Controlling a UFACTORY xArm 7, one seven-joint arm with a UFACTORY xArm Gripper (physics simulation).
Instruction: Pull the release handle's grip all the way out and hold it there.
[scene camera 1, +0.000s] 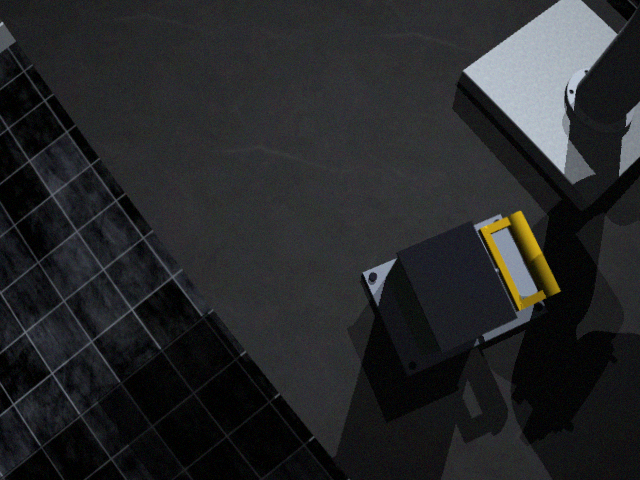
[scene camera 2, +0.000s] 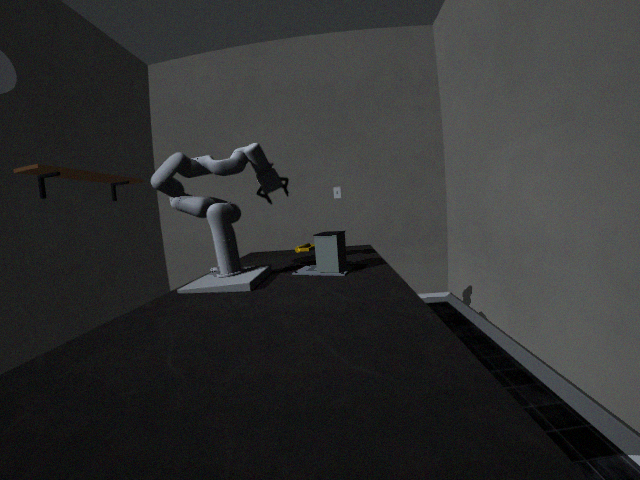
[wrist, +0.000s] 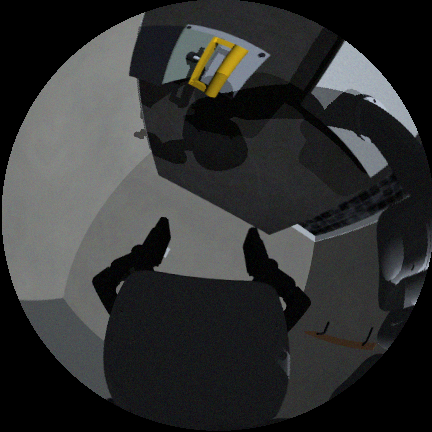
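Note:
The release handle's yellow grip (scene camera 1: 536, 253) (scene camera 2: 303, 249) (wrist: 229, 66) is a thick bar joined by two short arms to a yellow frame. It stands out from one side of a dark-topped, grey-green box (scene camera 1: 454, 289) (scene camera 2: 326, 254) (wrist: 154, 52), above the box's pale base plate (scene camera 1: 386, 268) (scene camera 2: 305, 271) (wrist: 251, 65). My gripper (scene camera 2: 279, 198) (wrist: 207, 232) is open and empty. It hangs in the air, higher than the grip and apart from it, tilted downward in the scene camera 2 view. The fingers do not show in the scene camera 1 view, where the arm's shadow falls beside the box.
The box stands on a dark table (scene camera 1: 258, 206) (scene camera 2: 258, 387) (wrist: 265, 185). The arm's pale base slab (scene camera 1: 527, 77) (scene camera 2: 222, 282) is on the same table, on the grip's side of the box. A wooden shelf (scene camera 2: 77, 175) (wrist: 345, 342) is on a side wall.

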